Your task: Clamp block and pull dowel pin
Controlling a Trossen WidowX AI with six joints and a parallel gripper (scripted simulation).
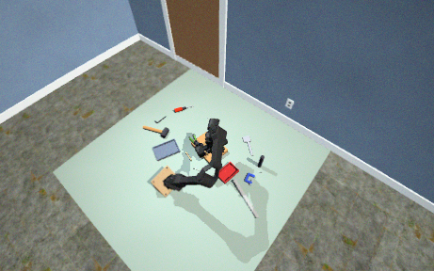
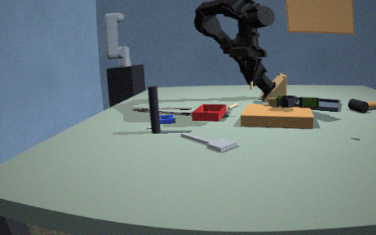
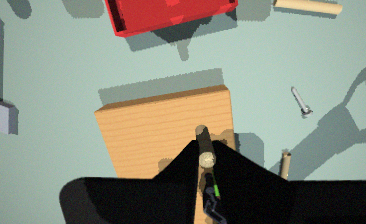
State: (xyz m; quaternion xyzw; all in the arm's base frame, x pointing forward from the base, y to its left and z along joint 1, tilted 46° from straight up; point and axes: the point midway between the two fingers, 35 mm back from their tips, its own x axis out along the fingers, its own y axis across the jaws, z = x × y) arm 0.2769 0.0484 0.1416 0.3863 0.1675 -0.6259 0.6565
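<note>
Now: the red tray 130 mm to the right of my hand and 130 mm below it. Also, from my hand: wooden board 130 mm below, 80 mm to the left, 50 mm ahead; small wooden block 100 mm below, 80 mm to the left, 10 mm behind; dowel pin 40 mm below.
</note>
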